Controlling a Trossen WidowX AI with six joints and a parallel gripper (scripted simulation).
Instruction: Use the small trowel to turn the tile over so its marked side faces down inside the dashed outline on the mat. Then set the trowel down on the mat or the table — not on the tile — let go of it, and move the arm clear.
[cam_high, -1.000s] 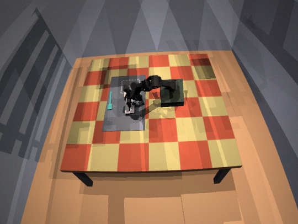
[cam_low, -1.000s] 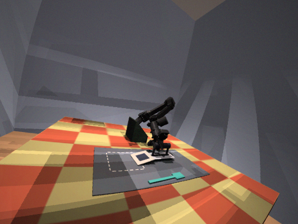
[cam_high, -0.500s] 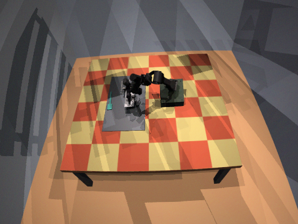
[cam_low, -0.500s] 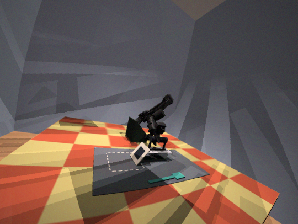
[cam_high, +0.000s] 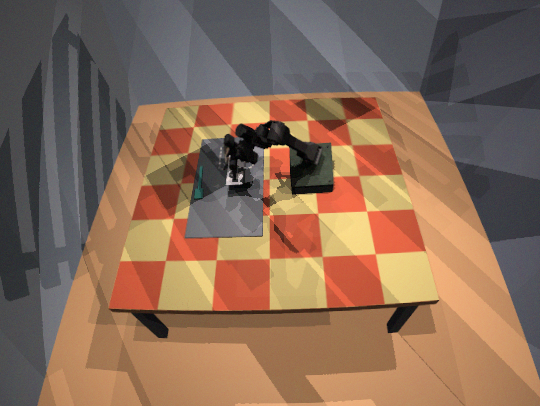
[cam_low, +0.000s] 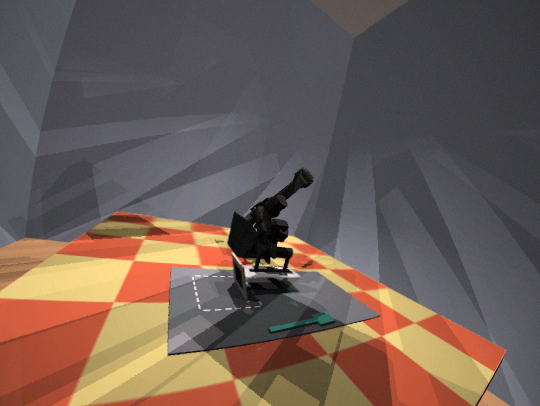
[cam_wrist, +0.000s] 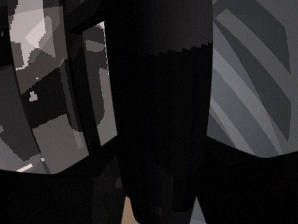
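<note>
Now: the grey mat 13 cm below my gripper tip, 5 cm to the left of it and 1 cm ahead of it. Round my gripper tip: teal trowel (15 cm ahead, 10 cm below, 8 cm to the left); tile (9 cm to the right, 6 cm below).
</note>
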